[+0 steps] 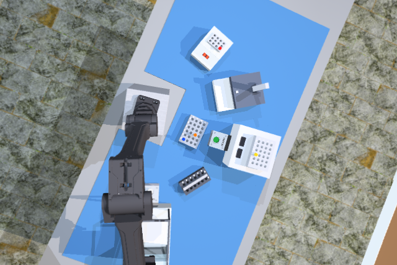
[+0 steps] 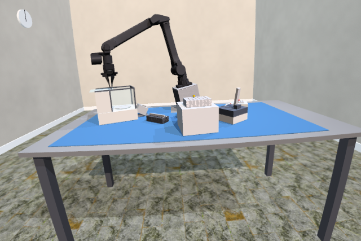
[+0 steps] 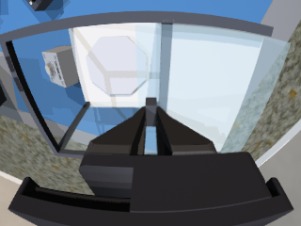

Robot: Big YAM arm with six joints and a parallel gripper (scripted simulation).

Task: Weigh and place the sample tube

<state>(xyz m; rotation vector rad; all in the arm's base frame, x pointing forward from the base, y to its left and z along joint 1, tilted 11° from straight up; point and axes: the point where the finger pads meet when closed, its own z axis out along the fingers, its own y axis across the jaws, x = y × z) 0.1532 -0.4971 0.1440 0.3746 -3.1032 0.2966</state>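
The balance door lies 1 cm ahead of my hand, 3 cm to the right of it and 1 cm below it. The rest, counted from my hand: tube rack RK: 6 cm ahead, 49 cm to the left, 21 cm below; white key: 5 cm behind, 20 cm to the left, 15 cm below; black magnet block: 13 cm ahead, 28 cm to the left, 20 cm below.
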